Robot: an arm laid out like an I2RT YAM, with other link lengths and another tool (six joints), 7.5 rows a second.
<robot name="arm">
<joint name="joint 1" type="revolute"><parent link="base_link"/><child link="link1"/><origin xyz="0 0 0.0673" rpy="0 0 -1.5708"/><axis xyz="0 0 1"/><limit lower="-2.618" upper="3.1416"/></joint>
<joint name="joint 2" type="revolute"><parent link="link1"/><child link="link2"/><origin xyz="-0.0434 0.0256 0.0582" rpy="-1.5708 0 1.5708"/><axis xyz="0 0 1"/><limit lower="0" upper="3.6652"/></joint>
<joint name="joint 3" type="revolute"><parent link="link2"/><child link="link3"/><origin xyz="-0.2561 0 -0.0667" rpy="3.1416 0 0"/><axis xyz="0 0 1"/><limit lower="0" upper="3.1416"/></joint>
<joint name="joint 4" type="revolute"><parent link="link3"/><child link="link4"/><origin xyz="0.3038 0.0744 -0.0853" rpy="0 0 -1.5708"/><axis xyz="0 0 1"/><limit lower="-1.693" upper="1.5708"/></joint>
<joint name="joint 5" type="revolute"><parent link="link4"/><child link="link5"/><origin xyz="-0.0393 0.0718 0.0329" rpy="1.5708 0 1.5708"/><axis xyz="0 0 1"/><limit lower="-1.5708" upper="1.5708"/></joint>
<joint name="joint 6" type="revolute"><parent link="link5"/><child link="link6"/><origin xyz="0.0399 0 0.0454" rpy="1.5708 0 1.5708"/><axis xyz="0 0 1"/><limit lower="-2.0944" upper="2.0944"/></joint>
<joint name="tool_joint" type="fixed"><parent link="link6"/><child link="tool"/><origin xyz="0.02 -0.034 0.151" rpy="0 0.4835 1.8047"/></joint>
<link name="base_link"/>
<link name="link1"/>
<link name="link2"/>
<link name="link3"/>
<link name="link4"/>
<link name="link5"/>
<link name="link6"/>
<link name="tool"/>
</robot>
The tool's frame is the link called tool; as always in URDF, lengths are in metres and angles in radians.
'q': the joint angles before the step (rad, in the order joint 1, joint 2, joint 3, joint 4, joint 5, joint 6). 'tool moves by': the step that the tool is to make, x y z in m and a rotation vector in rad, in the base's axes. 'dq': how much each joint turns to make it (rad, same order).
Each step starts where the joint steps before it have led.
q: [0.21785, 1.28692, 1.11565, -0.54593, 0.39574, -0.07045]
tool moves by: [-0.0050, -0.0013, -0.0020, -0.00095, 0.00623, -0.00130]
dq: [-0.00009, -0.01681, -0.01501, -0.00855, 0.00063, 0.00120]
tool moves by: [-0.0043, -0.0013, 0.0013, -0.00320, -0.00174, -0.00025]
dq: [-0.00001, -0.01840, -0.01145, -0.00491, 0.00249, -0.00268]
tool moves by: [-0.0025, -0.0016, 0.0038, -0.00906, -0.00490, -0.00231]
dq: [0.00053, -0.01157, -0.00143, -0.00494, 0.00867, -0.00606]
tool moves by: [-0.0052, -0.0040, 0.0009, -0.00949, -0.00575, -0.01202]
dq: [-0.00035, -0.02166, -0.01825, 0.00027, 0.01570, -0.00031]
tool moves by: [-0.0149, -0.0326, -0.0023, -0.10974, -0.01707, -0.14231]
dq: [0.00041, -0.02363, -0.05745, 0.02065, 0.18039, 0.01228]
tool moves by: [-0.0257, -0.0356, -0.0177, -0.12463, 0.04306, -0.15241]
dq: [-0.01080, -0.01521, -0.07688, -0.02132, 0.18014, 0.02242]
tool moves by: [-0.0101, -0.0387, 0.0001, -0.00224, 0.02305, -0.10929]
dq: [-0.08741, 0.00545, 0.01842, -0.05343, 0.01364, 0.02443]
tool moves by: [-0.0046, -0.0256, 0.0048, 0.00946, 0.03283, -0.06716]
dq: [-0.06632, 0.02575, 0.05526, -0.07008, -0.00883, 0.01220]
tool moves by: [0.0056, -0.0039, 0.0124, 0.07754, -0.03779, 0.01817]
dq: [-0.04106, -0.00969, 0.04901, -0.02175, -0.09646, 0.00508]
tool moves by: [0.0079, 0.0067, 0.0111, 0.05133, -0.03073, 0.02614]
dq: [-0.00191, 0.00903, 0.04926, -0.01904, -0.05671, 0.01647]
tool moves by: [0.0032, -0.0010, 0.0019, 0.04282, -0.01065, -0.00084]
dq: [-0.01553, 0.01164, 0.02804, -0.01826, -0.04154, 0.02193]
